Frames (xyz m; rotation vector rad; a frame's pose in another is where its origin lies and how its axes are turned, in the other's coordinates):
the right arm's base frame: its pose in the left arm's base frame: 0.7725 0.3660 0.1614 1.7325 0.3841 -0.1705
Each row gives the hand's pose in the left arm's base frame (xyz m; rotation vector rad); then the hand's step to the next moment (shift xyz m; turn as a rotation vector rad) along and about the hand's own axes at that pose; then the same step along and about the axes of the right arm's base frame.
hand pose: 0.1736 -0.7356 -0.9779 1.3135 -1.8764 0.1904
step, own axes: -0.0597 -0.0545 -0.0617 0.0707 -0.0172 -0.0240
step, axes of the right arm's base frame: 0.0940 0.0052 -0.0385 -0.0089 0.0680 0.0342
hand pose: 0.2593 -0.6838 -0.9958 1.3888 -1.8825 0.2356
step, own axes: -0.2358 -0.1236 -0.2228 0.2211 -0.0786 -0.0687
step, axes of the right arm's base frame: 0.2752 0.0073 -0.2115 -0.0089 0.2106 0.1239
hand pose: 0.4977 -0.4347 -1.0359 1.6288 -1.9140 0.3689
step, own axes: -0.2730 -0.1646 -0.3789 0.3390 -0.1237 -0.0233
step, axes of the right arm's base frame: 0.2860 0.1347 -0.3811 -0.0169 0.2637 0.2468
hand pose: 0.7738 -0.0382 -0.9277 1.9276 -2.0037 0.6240
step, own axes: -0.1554 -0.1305 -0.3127 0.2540 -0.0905 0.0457
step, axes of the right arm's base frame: 0.0836 0.1863 -0.3119 0.0032 0.1529 0.2267
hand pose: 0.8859 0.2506 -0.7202 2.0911 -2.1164 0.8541
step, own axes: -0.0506 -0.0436 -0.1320 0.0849 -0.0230 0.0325
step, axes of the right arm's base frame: -0.0178 0.0826 -0.1214 0.0045 0.0361 0.0864
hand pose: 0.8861 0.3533 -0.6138 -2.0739 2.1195 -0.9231
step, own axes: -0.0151 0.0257 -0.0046 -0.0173 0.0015 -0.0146
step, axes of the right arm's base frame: -0.0155 -0.0222 -0.0133 -0.0034 -0.0007 -0.0224
